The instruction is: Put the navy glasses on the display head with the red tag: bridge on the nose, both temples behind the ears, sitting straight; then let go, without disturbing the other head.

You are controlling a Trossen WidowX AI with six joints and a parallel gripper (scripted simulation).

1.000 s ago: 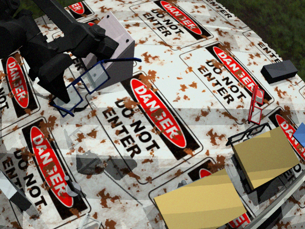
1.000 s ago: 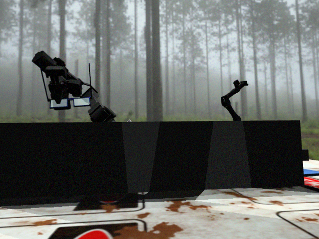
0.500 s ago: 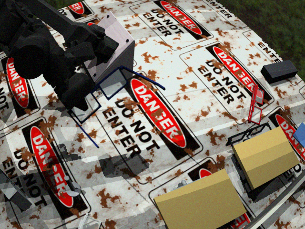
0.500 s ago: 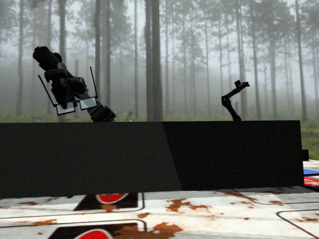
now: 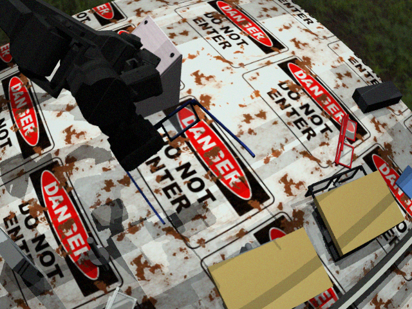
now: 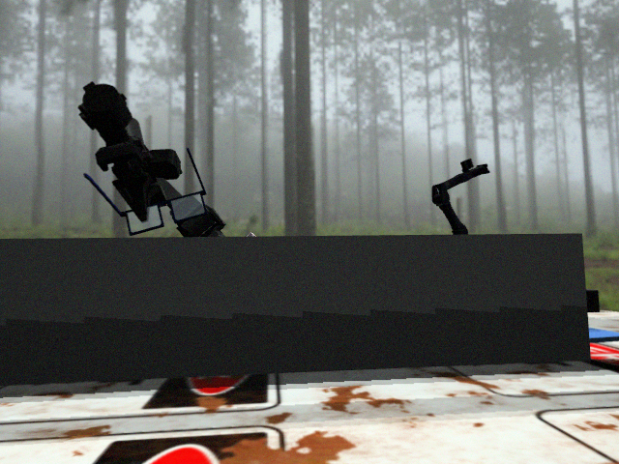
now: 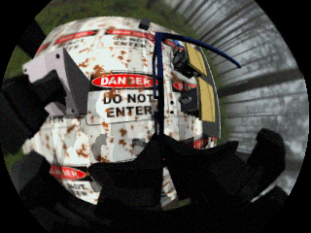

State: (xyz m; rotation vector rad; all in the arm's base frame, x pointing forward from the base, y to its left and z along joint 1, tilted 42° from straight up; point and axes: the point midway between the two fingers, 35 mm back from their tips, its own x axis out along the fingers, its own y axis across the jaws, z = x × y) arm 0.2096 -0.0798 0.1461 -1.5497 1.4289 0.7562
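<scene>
Right now my gripper tip is 25 cm short of the display head, 11 cm above it and 5 cm to the right of it. The rest, counted from my gripper tip: dark block 66 cm to the left, 15 cm ahead, 14 cm below; then metal peg 14 cm to the right, 14 cm below, 4 cm ahead; then blue tag 51 cm to the left, 36 cm ahead, 16 cm below.
</scene>
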